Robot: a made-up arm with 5 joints. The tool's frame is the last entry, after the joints.
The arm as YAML. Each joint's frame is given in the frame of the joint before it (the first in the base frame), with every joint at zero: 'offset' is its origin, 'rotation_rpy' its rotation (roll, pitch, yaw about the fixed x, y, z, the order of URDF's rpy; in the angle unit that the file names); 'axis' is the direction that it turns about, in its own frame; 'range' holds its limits. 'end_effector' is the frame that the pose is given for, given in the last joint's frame.
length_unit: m
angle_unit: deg
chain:
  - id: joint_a
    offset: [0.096, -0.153, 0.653]
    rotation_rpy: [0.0, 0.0, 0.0]
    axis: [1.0, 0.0, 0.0]
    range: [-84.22, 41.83]
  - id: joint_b
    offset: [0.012, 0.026, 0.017]
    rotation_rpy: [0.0, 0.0, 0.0]
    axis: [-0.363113, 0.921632, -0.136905]
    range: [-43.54, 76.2]
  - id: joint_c
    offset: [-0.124, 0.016, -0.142]
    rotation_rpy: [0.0, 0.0, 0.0]
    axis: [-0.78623, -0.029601, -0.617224]
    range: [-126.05, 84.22]
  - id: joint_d
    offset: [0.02, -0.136, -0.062]
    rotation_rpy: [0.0, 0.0, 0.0]
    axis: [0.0, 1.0, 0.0]
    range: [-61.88, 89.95]
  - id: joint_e
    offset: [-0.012, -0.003, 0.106]
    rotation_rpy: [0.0, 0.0, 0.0]
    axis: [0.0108, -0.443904, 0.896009]
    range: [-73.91, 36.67]
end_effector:
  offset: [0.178, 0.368, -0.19]
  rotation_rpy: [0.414, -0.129, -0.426]
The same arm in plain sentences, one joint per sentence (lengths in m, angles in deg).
The arm has five revolute joints in a row. What follows holds with every joint at zero, and every direction is one of the base frame's.
Joint 1 is mounted 0.0960 m along +x and 0.1530 m along -y and 0.6530 m along +z from the base frame's origin and rotates about +x, from -84.22 to 41.83 deg.
Joint 2 is mounted 0.0120 m along +x and 0.0260 m along +y and 0.0170 m along +z from joint 1 and rotates about the direction (-0.363113, 0.921632, -0.136905), from -43.54 to 76.20 deg.
Joint 3 is mounted 0.1240 m along -x and 0.0160 m along +y and 0.1420 m along -z from joint 2 and rotates about the direction (-0.78623, -0.029601, -0.617224), from -126.05 to 84.22 deg.
Joint 4 is mounted 0.0200 m along +x and 0.1360 m along -y and 0.0620 m along -z from joint 3 and rotates about +y, from -61.88 to 89.95 deg.
Joint 5 is mounted 0.0120 m along -x and 0.0030 m along -y and 0.1060 m along +z from joint 4 and rotates about the direction (0.0108, -0.443904, 0.896009), from -73.91 to 36.67 deg.
The tool frame, which is the frame that the pose is given for, is mounted 0.1780 m along +x and 0.3680 m along +y and 0.1900 m along -z from joint 5; its axes are the base frame's turned by roll 0.41, pitch -0.13 and yaw -0.43 deg (as in URDF: about the fixed x, then y, then z).

